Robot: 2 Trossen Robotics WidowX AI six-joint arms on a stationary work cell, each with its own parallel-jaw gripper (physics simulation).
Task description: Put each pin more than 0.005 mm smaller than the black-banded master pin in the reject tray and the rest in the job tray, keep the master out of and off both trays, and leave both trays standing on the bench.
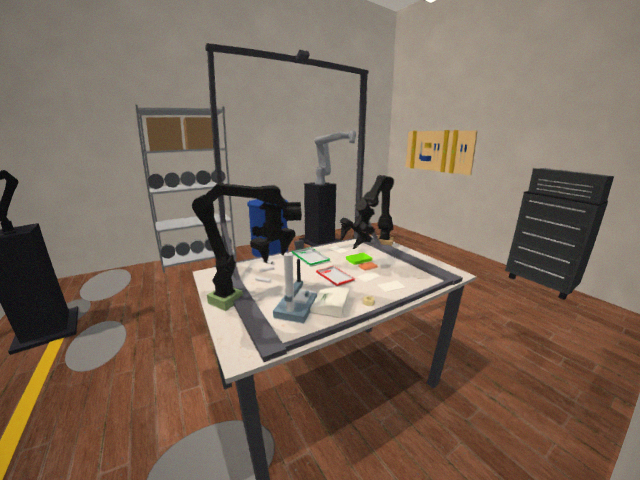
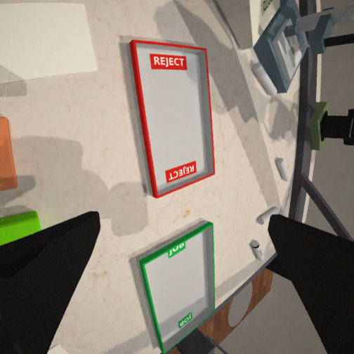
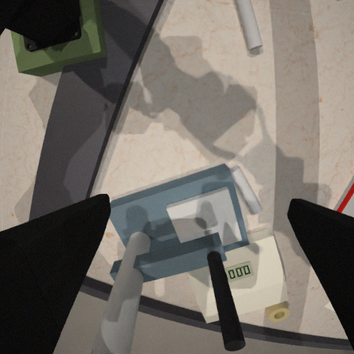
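Where they show: left gripper, fingertip midpoint: (image 1: 347,244); right gripper, fingertip midpoint: (image 1: 274,258); left arm's base, origin of the base link: (image 1: 384,238); right arm's base, origin of the base link: (image 1: 224,292).
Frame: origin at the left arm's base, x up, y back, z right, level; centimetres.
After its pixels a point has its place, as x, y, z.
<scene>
The red reject tray (image 1: 327,278) @[-3.5, -58.6, 17.6] (image 2: 144,120) and green job tray (image 1: 302,258) @[-2.8, -43.2, 37.4] (image 2: 151,306) stand on the bench; no pins show in them. The black-banded master pin (image 2: 257,249) lies beyond the job tray. Near it lie a plain grey pin (image 2: 267,215) and another plain pin (image 2: 282,169). A further pin (image 2: 264,78) (image 3: 246,190) lies beside the blue gauge stand (image 1: 294,311) @[-1.6, -90.6, 18.8] (image 3: 165,192). My left gripper (image 1: 349,241) @[8.6, -43.1, 13.1] (image 2: 185,221) is open and empty above the bench. My right gripper (image 1: 276,256) @[13.1, -81.1, 31.6] (image 3: 201,205) is open and empty above the stand.
A cream readout box (image 1: 330,304) @[0.4, -84.3, 7.3] (image 3: 250,297) stands against the gauge stand, whose tall grey post (image 1: 288,281) @[11.0, -91.8, 20.1] rises from it. A yellow ring (image 1: 368,303) @[-3.4, -72.7, -4.6] lies nearby. A green block (image 1: 358,258) @[-2.7, -31.9, 9.3] (image 2: 20,226), an orange block (image 1: 368,266) @[-3.3, -38.7, 2.4] (image 2: 6,155) and paper (image 1: 391,286) @[-4.4, -53.6, -11.3] lie right of the trays.
</scene>
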